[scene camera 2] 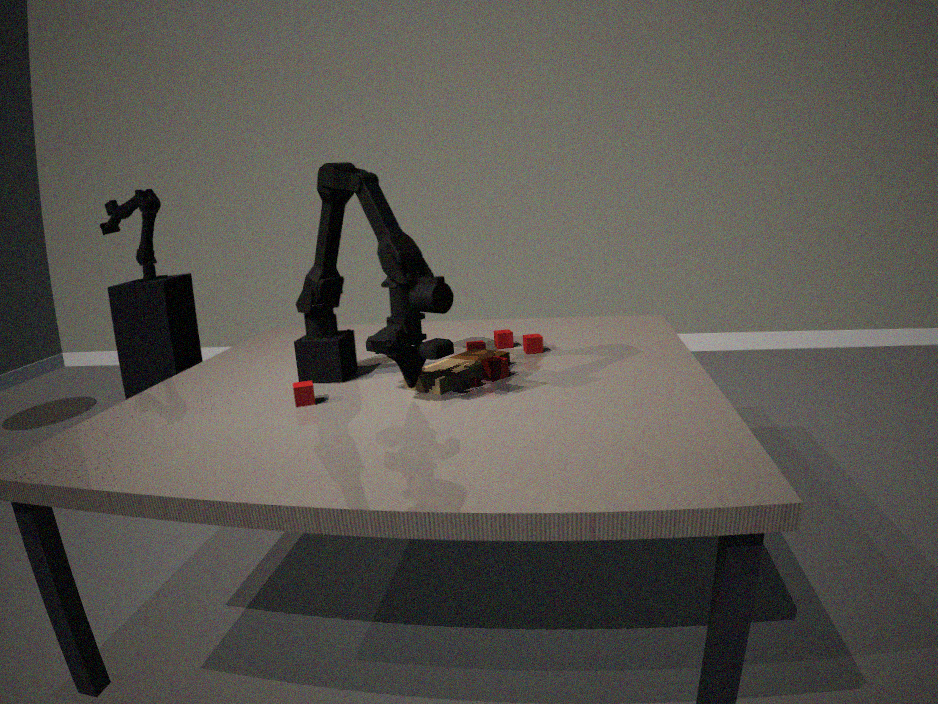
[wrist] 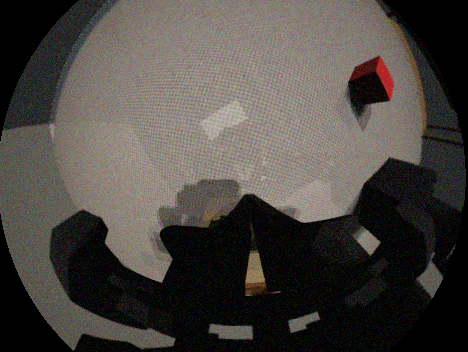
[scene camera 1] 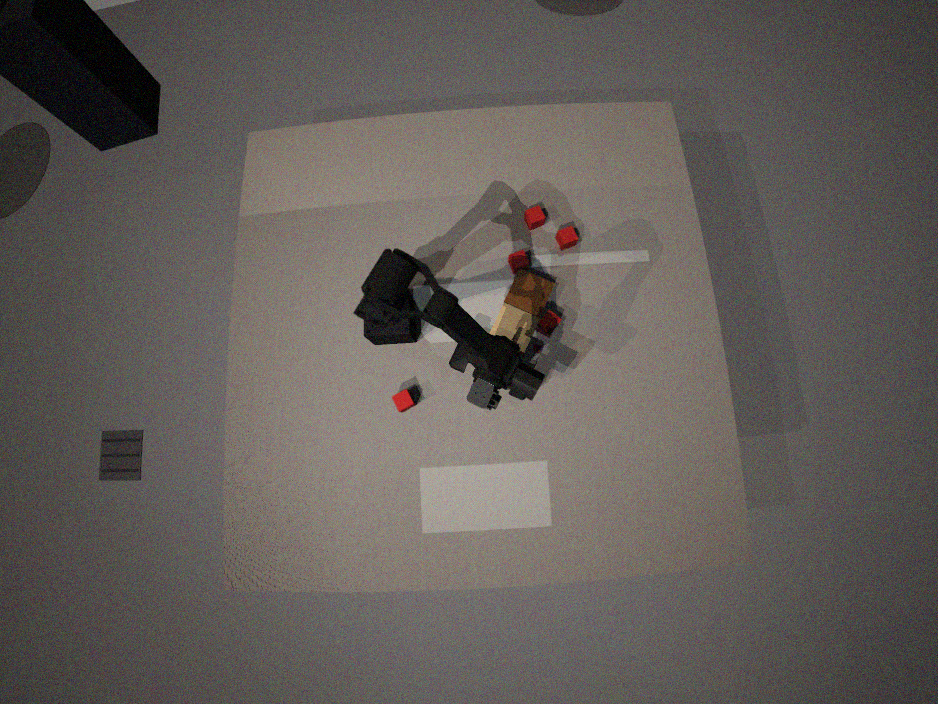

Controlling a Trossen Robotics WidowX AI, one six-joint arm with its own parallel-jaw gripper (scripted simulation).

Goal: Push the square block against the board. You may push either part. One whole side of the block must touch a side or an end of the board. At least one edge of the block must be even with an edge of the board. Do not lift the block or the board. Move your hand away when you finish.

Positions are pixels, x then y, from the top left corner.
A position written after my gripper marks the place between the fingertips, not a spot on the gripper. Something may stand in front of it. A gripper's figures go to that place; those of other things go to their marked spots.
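Labels:
A tan board (scene camera 2: 441, 377) is 1.29 m from the lens. My gripper (scene camera 2: 411, 387) is 1.29 m from the lens too.

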